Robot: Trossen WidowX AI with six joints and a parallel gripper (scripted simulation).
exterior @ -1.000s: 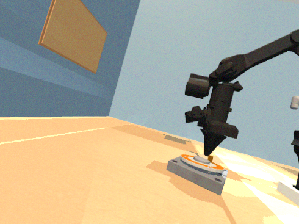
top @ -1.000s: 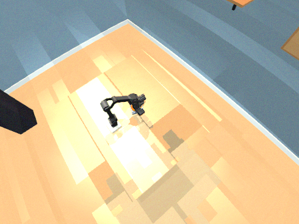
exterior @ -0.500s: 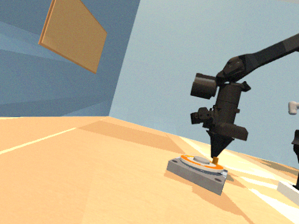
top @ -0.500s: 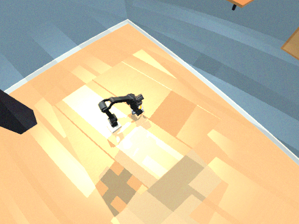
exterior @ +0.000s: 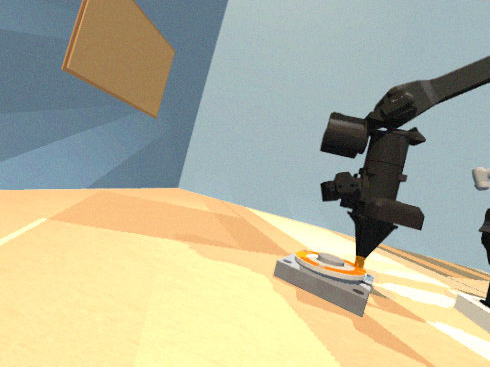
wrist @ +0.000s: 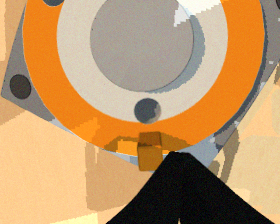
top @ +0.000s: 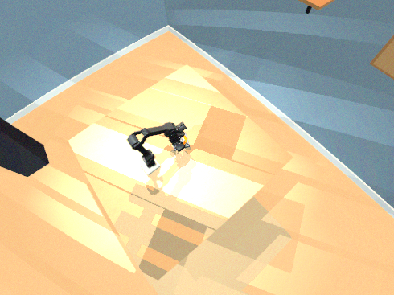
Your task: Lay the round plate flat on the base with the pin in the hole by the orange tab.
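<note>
Right now the grey square base is 50 mm ahead of my gripper tip, 20 mm to the left of it and 20 mm below it.
</note>
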